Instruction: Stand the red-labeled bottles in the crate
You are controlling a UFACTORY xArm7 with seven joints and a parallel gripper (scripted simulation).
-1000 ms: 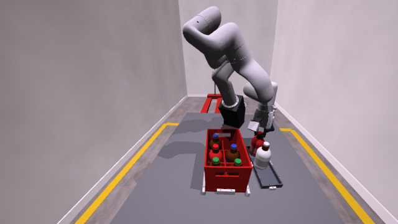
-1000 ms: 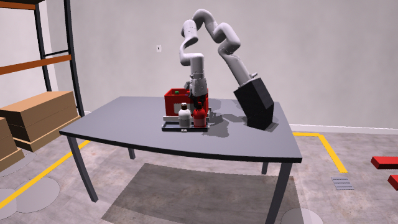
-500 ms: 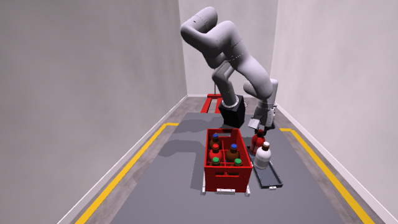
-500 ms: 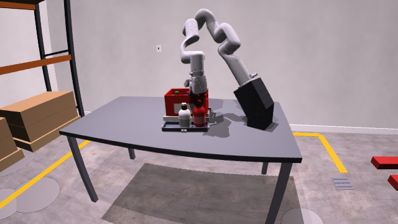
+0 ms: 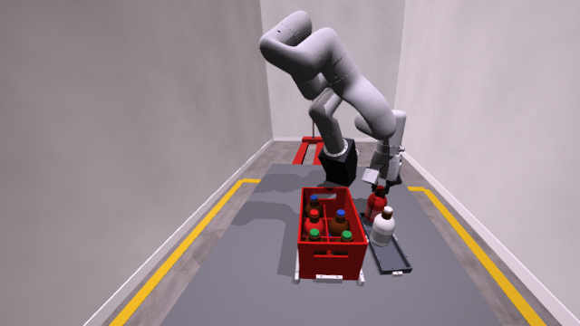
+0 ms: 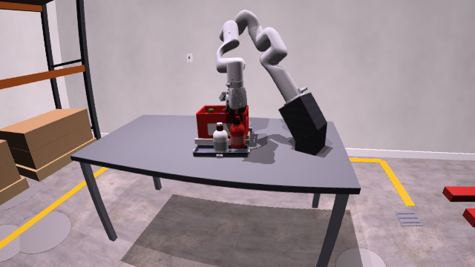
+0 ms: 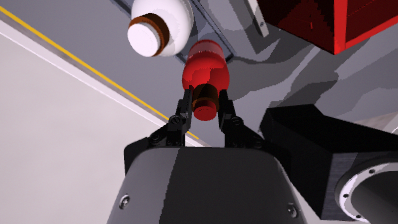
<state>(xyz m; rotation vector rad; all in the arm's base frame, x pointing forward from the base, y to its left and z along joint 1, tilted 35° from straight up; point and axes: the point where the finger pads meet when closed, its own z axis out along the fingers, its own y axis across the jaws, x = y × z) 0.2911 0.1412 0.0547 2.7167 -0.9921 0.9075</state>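
Right now the white bottle is 90 mm ahead of my hand and 100 mm below it. Round my hand: red crate 90 mm ahead, 210 mm to the right, 100 mm below; dark tray 90 mm ahead, 180 mm below.
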